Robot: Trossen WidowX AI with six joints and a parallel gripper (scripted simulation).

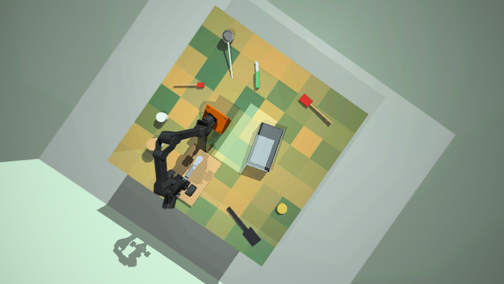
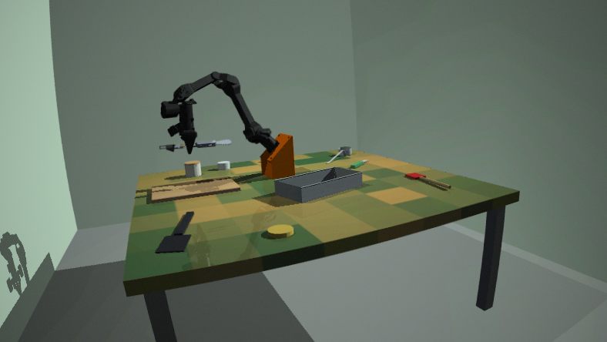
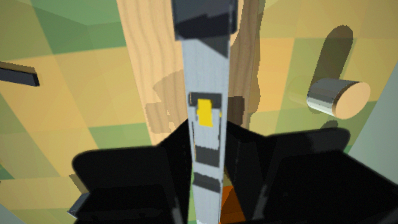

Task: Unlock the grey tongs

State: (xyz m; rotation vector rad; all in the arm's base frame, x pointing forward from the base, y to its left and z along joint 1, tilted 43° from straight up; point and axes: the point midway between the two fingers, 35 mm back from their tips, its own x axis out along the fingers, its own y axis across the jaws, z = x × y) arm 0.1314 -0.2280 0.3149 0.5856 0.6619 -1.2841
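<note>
Right now the wooden board is 150 mm below my gripper tip. Round my gripper tip: tan-lidded jar (320 mm behind, 10 mm to the right, 120 mm below); then black spatula (510 mm ahead, 30 mm to the right, 150 mm below); then roasting tin (230 mm ahead, 480 mm to the left, 130 mm below).
</note>
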